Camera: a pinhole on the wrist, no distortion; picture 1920 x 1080 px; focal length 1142.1 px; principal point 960.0 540.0 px. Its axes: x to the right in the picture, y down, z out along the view. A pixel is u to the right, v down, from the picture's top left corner.
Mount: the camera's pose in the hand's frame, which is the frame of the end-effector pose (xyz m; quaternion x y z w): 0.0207 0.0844 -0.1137 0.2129 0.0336 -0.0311 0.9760
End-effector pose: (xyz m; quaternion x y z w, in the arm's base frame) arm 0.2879 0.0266 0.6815 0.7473 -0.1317 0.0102 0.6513
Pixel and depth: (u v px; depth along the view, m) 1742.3 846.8 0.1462
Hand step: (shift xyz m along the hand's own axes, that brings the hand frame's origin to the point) 0.1310 0.0543 0.0273
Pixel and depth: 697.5 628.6 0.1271
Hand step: -0.0010 0.0416 0.0080
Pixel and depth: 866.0 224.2 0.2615
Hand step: 0.0075 -0.0894 0.0953
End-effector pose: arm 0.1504 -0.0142 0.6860 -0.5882 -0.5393 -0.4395 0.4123
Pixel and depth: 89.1 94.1 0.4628
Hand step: -0.3201 -0.2565 0.2592
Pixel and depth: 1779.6 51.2 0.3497
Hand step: 0.2777 -0.2091 0.1218
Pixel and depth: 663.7 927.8 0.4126
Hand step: -0.0538 0.0442 0.3269
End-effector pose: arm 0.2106 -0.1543 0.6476 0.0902 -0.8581 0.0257 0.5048
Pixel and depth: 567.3 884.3 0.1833
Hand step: -0.0283 0.0609 0.0804
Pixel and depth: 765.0 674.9 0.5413
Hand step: -0.0382 -0.0794 0.4110
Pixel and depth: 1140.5 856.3 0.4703
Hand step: 0.1291 0.0027 0.3609
